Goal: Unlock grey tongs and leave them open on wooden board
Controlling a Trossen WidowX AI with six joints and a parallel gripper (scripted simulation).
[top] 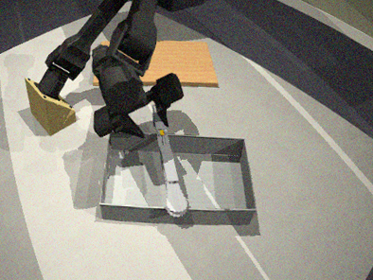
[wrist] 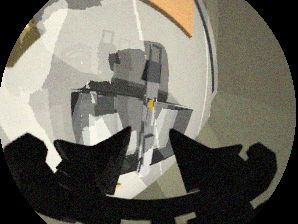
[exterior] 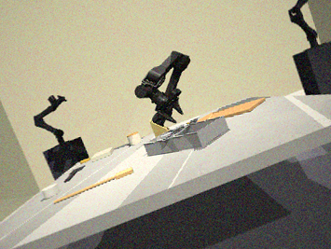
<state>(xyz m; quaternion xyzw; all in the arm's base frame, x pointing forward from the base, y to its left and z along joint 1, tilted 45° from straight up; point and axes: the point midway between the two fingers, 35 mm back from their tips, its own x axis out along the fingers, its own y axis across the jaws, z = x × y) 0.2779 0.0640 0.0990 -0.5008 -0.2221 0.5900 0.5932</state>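
Now: the yellow lock 30 mm to the left of my gripper tip, 30 mm below it and 10 mm behind it. Also, from my gripper tip: wooden board (320 mm behind, 250 mm to the left, 90 mm below); cup (530 mm behind, 340 mm to the right, 70 mm below); grey roasting tin (80 mm ahead, 70 mm below).
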